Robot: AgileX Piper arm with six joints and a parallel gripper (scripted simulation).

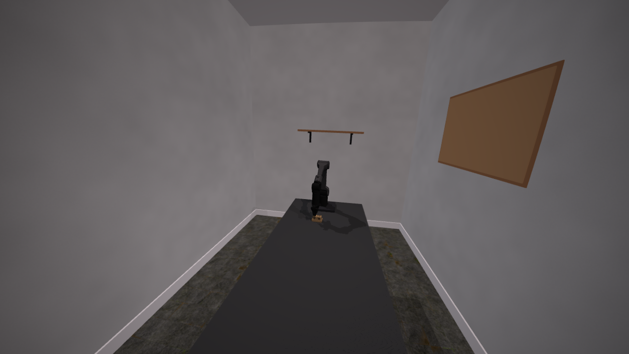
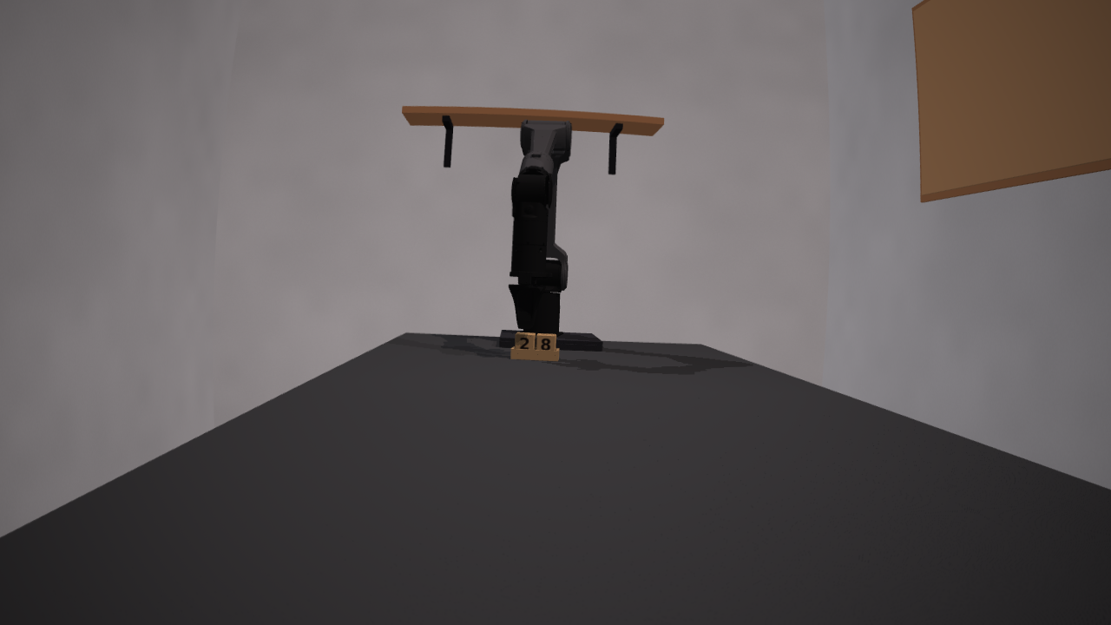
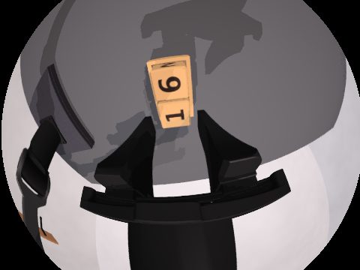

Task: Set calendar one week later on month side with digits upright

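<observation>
Now: hand 30 mm above the wooden cube. Also, from my hand: wooden tray 20 mm to the left, 50 mm below.
</observation>
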